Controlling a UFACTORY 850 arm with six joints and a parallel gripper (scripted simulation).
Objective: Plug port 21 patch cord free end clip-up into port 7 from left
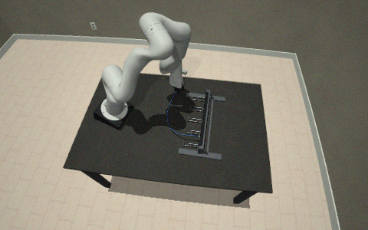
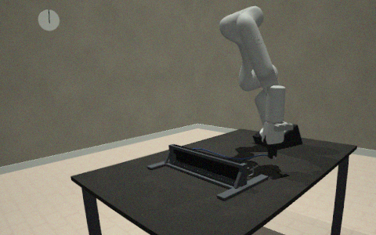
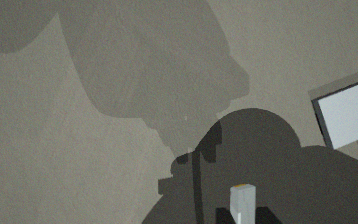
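The plug is 10 mm ahead of my hand, 20 mm to the left of it and 10 mm below it.
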